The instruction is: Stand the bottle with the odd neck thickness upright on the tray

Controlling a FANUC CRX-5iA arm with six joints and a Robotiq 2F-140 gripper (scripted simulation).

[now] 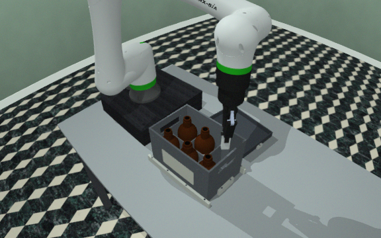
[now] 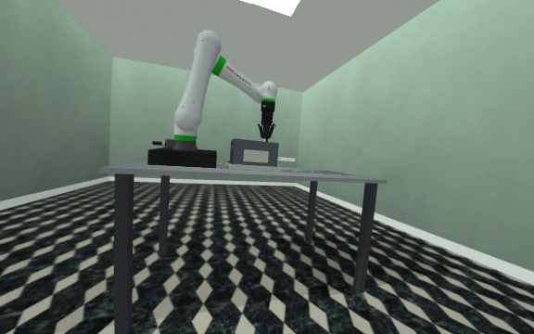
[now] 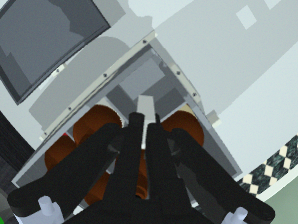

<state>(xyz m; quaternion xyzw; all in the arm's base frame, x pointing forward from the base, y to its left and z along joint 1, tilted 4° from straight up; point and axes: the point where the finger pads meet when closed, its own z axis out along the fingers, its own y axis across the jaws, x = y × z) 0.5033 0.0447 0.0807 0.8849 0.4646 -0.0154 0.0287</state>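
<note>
My hand is 8 cm past the crate, 6 cm to the left of it and 9 cm above it. Round my hand: glass bottle 17 cm behind, 3 cm to the right, 8 cm below; then brown bottle 7 cm behind, 10 cm to the right, 8 cm below; then dark grey tray 14 cm behind, 20 cm to the left, 16 cm below.
</note>
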